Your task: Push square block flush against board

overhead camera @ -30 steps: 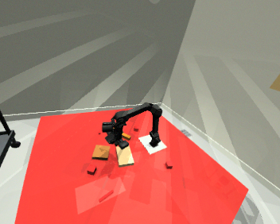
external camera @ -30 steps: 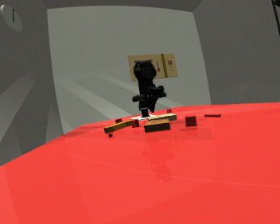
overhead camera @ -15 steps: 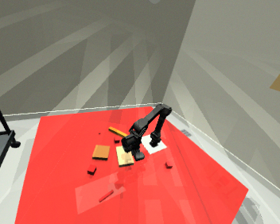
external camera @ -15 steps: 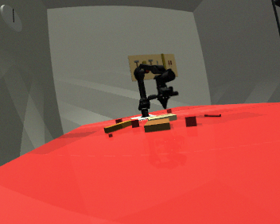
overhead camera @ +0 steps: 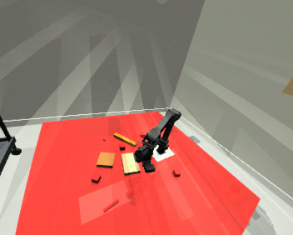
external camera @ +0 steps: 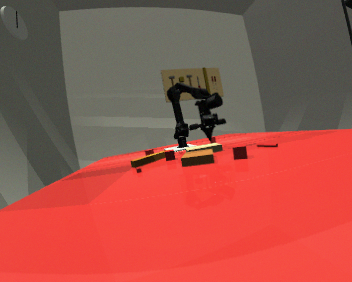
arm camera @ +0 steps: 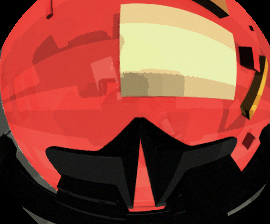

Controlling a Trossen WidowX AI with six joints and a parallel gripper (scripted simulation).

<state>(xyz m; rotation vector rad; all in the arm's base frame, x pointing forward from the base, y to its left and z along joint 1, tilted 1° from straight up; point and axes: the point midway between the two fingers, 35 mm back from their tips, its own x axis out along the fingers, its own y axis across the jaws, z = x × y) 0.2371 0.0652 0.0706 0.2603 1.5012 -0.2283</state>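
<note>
The board is 50 mm ahead of my gripper tip, 80 mm to the right of it and 30 mm below it. Also, from my gripper tip: orange square block (180 mm ahead, 180 mm to the right, 30 mm below); then thin red bar (260 mm ahead, 90 mm to the left, 30 mm below); then long thin yellow bar (30 mm behind, 310 mm to the right, 30 mm below).
</note>
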